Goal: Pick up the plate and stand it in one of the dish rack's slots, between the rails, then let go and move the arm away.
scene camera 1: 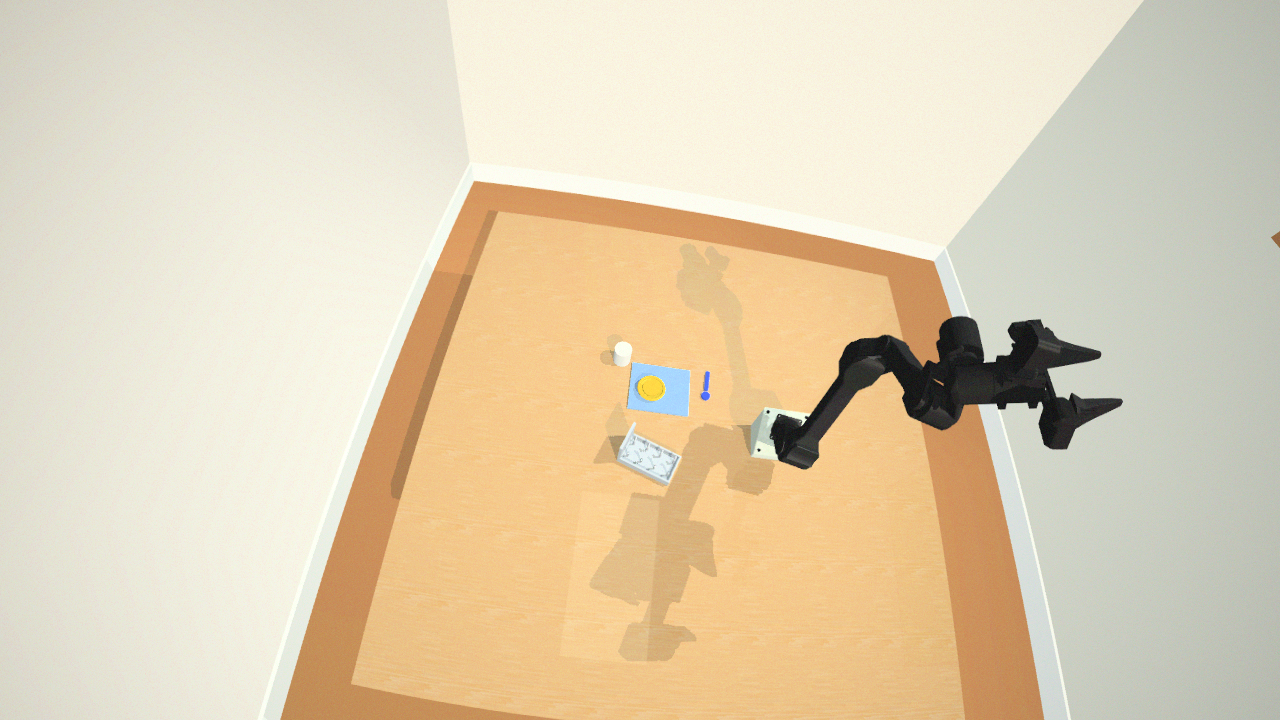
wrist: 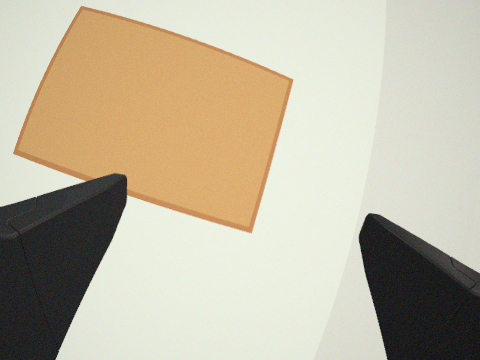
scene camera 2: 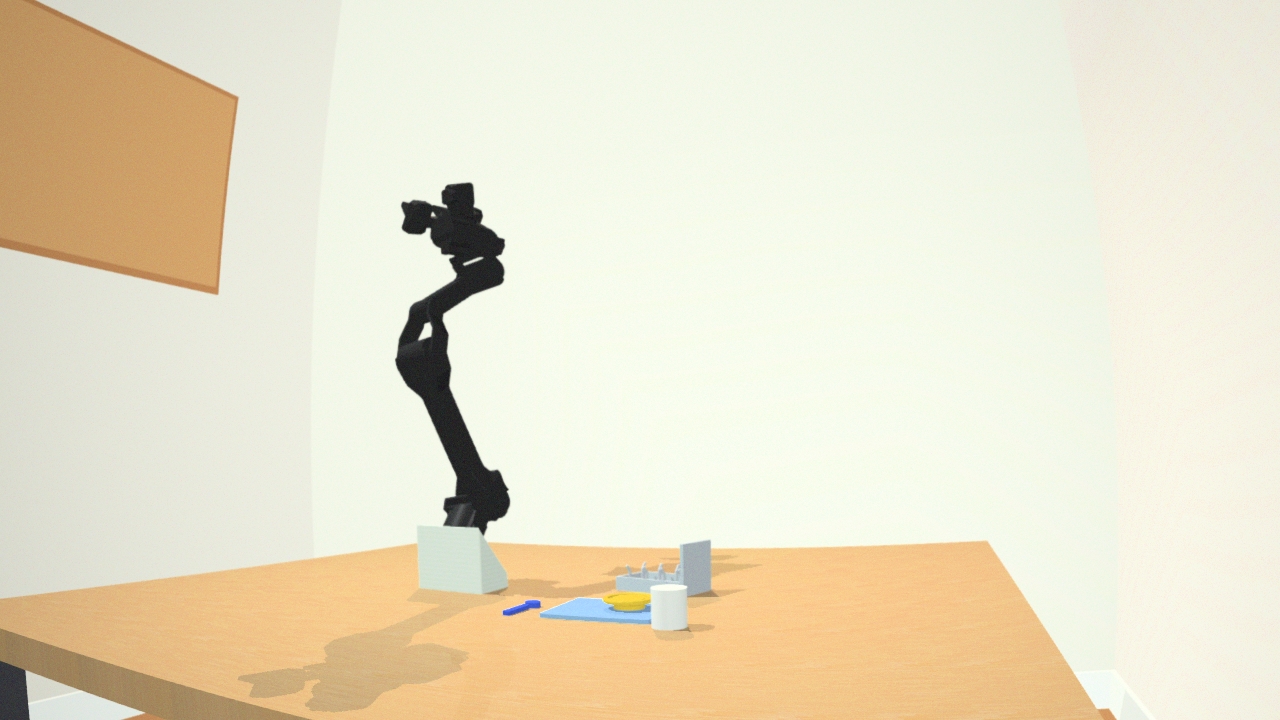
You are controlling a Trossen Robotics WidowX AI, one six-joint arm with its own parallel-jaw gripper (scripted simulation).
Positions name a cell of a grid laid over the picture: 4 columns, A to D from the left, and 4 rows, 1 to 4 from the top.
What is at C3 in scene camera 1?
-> A grey dish rack.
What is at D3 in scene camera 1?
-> My gripper.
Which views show the grey dish rack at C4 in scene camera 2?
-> Scene camera 1 and scene camera 2 only.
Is my gripper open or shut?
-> Open.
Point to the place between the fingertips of my gripper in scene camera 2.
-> B2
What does my gripper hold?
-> Nothing.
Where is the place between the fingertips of my gripper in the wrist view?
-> C3
